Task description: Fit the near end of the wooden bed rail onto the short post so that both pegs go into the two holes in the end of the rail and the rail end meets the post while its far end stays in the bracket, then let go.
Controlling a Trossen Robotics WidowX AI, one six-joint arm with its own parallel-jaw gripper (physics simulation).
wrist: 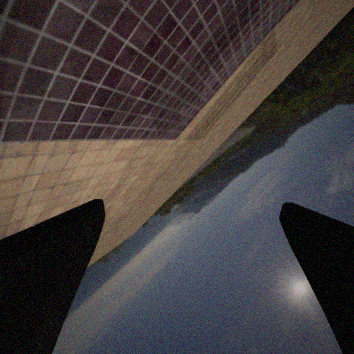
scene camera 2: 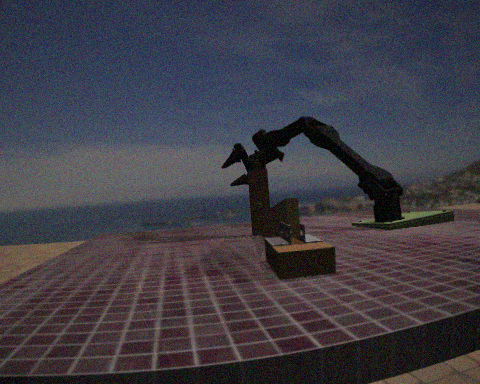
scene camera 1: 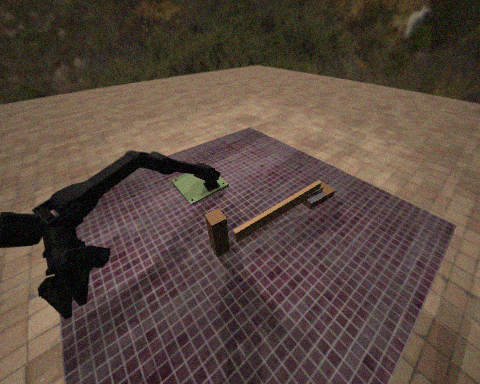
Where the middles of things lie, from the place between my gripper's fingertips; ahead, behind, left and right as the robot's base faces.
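Labels:
Wooden bed rail (scene camera 2: pixel 286 211): 640 mm to the left of my hand, 130 mm below it, 80 mm behind it.

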